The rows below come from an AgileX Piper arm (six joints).
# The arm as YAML. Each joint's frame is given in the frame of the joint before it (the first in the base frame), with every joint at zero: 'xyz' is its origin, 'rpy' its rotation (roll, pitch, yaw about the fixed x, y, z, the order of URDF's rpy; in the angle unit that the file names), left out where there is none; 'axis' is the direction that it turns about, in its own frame. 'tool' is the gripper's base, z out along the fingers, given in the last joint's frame.
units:
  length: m
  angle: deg
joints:
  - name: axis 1
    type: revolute
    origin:
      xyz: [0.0, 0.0, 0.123]
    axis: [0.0, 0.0, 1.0]
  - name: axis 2
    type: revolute
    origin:
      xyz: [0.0, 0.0, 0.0]
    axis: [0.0, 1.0, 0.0]
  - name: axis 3
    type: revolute
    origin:
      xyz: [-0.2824, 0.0, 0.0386]
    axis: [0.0, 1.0, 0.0]
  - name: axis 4
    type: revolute
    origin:
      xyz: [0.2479, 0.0, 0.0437]
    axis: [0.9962, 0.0, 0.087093]
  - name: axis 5
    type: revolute
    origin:
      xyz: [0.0, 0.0, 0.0]
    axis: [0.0, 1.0, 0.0]
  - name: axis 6
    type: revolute
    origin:
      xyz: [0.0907, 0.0, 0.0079]
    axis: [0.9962, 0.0, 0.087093]
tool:
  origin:
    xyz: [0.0, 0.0, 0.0]
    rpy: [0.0, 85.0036, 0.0]
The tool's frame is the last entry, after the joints.
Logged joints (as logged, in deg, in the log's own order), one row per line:
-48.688 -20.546 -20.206 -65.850 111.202 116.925
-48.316 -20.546 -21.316 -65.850 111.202 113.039
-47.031 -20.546 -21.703 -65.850 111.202 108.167
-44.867 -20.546 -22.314 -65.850 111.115 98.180
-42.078 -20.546 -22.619 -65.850 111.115 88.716
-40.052 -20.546 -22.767 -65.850 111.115 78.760
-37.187 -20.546 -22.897 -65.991 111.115 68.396
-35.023 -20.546 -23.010 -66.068 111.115 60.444
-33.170 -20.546 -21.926 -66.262 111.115 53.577
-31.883 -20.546 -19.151 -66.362 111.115 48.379
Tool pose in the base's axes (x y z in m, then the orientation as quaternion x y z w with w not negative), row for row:
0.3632 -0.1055 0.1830 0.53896 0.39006 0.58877 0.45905
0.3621 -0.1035 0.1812 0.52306 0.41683 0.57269 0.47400
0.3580 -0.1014 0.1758 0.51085 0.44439 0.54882 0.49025
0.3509 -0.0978 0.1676 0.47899 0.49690 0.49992 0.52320
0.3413 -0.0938 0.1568 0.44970 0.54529 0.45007 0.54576
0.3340 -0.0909 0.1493 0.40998 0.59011 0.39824 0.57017
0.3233 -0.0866 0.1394 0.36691 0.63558 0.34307 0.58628
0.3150 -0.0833 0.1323 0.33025 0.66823 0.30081 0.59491
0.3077 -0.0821 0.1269 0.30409 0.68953 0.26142 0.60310
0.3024 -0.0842 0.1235 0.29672 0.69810 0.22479 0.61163
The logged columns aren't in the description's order. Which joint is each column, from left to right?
Columns, left to right: axis 3, axis 1, axis 4, axis 5, axis 2, axis 6.
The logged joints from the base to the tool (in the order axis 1, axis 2, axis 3, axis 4, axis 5, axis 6), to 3 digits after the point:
-20.546 111.202 -48.688 -20.206 -65.850 116.925
-20.546 111.202 -48.316 -21.316 -65.850 113.039
-20.546 111.202 -47.031 -21.703 -65.850 108.167
-20.546 111.115 -44.867 -22.314 -65.850 98.180
-20.546 111.115 -42.078 -22.619 -65.850 88.716
-20.546 111.115 -40.052 -22.767 -65.850 78.760
-20.546 111.115 -37.187 -22.897 -65.991 68.396
-20.546 111.115 -35.023 -23.010 -66.068 60.444
-20.546 111.115 -33.170 -21.926 -66.262 53.577
-20.546 111.115 -31.883 -19.151 -66.362 48.379

